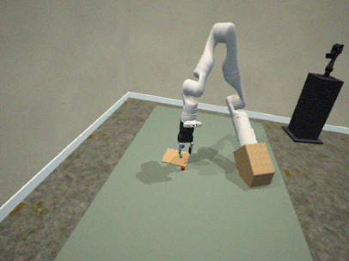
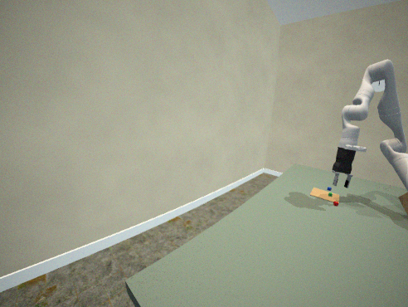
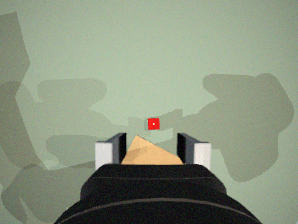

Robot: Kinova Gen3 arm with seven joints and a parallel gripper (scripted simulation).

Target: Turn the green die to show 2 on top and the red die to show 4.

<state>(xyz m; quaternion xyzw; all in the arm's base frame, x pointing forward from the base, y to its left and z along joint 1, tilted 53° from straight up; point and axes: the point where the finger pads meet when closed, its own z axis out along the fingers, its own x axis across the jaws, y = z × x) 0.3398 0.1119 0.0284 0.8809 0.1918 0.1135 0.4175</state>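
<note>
Now: hand 2 cm to the right of the red die and 10 cm above it. The rest, counted from my hand: tan mat: 3 cm ahead, 9 cm to the right, 11 cm below; blue die: 1 cm behind, 20 cm to the right, 10 cm below; green die: 1 cm ahead, 9 cm to the right, 10 cm below.
</note>
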